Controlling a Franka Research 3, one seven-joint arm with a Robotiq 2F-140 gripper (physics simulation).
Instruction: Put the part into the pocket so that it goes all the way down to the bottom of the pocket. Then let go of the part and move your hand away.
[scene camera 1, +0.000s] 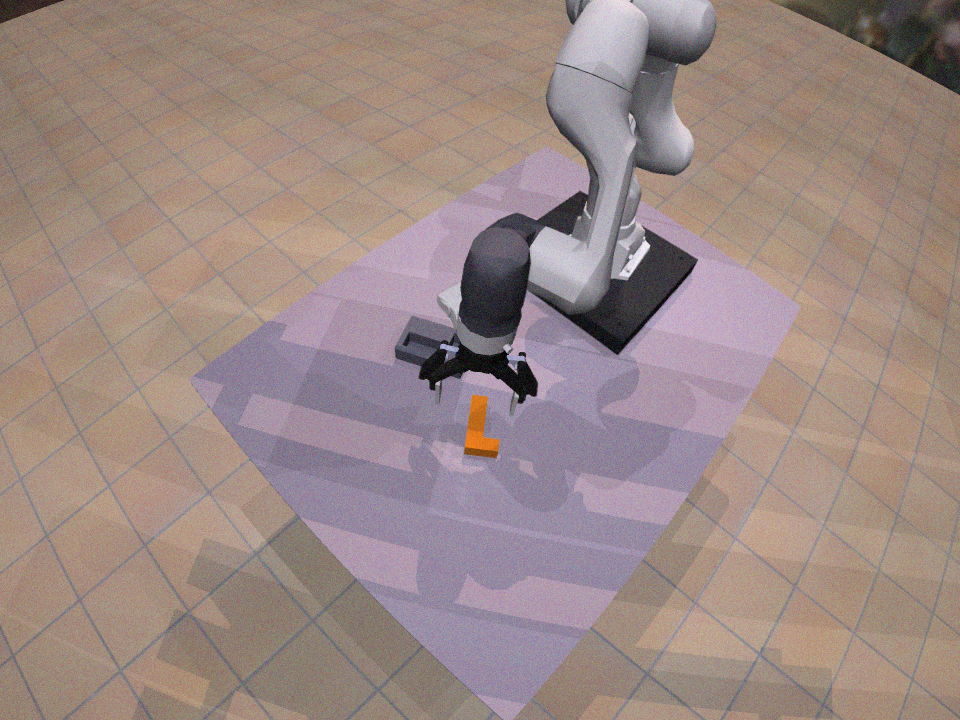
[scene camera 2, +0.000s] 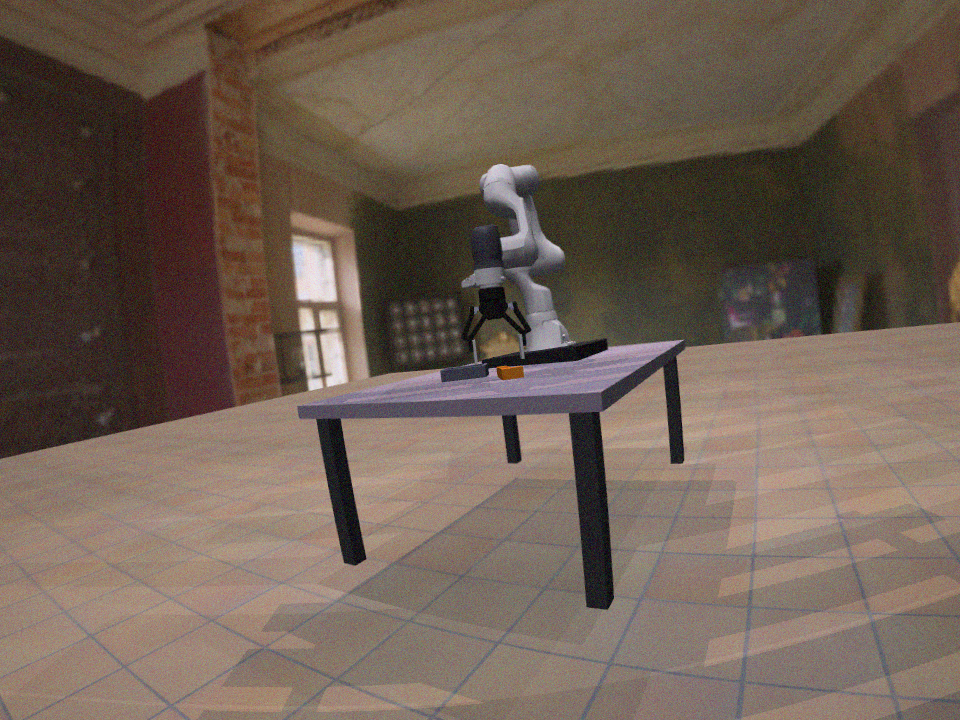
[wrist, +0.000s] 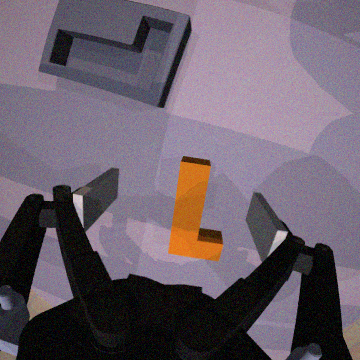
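Observation:
The orange L-shaped part (scene camera 1: 475, 430) (scene camera 2: 510, 372) (wrist: 187, 215) lies flat on the table, apart from the grey block. The grey block (scene camera 1: 408, 356) (scene camera 2: 462, 373) (wrist: 100, 20) has an L-shaped pocket (wrist: 110, 57) in its top, and the pocket is empty. In the wrist view the block is at the upper left, beyond the part; in scene camera 1 my hand hides its right end. My gripper (scene camera 1: 476, 403) (scene camera 2: 498, 358) (wrist: 182, 194) is wide open and points down. It is above the part, with one finger to each side of it in the wrist view and nothing between the pads.
The purple table (scene camera 1: 496, 620) (scene camera 2: 457, 407) carries the part, the block and the arm's black base plate (scene camera 1: 659, 290) (scene camera 2: 581, 351). The base plate is behind my hand, to the right in scene camera 1. The grey block's walls stand above the table top.

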